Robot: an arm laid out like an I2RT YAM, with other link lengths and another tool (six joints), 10 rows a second.
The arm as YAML. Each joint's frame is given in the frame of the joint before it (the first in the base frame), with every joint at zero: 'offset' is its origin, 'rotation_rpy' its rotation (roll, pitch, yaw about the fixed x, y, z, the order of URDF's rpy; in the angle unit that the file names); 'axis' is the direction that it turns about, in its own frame. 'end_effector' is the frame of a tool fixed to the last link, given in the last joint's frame.
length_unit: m
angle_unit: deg
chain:
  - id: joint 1
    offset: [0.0, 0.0, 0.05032]
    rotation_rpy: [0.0, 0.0, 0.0]
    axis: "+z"
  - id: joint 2
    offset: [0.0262, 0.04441, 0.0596]
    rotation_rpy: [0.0, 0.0, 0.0]
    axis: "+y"
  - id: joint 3
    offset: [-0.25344, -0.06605, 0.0]
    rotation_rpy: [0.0, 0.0, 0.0]
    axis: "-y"
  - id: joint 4
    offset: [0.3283, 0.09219, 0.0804]
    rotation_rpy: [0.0, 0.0, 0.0]
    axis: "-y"
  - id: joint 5
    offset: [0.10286, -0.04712, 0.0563]
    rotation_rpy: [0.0, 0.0, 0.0]
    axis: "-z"
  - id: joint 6
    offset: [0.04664, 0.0, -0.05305]
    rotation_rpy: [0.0, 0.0, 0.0]
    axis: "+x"
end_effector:
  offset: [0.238, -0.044, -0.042]
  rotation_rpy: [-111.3, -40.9, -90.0]
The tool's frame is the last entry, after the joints.
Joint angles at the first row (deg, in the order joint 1, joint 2, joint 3, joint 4, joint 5, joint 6):
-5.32, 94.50, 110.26, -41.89, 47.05, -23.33
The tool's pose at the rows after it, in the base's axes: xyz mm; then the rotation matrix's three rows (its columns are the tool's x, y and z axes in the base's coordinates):
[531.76 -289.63 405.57], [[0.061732 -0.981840 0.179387], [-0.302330 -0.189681 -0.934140], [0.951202 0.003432 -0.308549]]
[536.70 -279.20 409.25], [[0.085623 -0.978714 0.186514], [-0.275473 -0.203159 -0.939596], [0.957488 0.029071 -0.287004]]
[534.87 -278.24 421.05], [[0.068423 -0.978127 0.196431], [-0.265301 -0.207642 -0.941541], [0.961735 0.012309 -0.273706]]
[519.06 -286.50 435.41], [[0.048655 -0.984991 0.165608], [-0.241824 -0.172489 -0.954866], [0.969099 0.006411 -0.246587]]
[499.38 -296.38 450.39], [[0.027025 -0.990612 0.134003], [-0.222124 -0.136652 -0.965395], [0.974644 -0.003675 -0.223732]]
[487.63 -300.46 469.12], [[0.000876 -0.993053 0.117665], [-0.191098 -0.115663 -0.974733], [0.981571 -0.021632 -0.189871]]
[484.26 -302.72 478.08], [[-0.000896 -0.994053 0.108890], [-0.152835 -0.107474 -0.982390], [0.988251 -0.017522 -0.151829]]
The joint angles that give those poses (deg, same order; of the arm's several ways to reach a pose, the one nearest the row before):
-6.85, 94.41, 110.26, -40.97, 47.16, -23.59
-5.34, 94.65, 110.15, -40.29, 48.49, -25.41
-5.23, 93.86, 110.15, -39.35, 48.53, -26.17
-5.71, 92.44, 109.34, -38.30, 50.52, -27.33
-6.59, 90.50, 108.34, -37.52, 52.05, -28.38
-6.79, 88.95, 107.33, -34.92, 53.56, -30.48
-6.79, 87.50, 104.51, -30.50, 54.63, -33.89

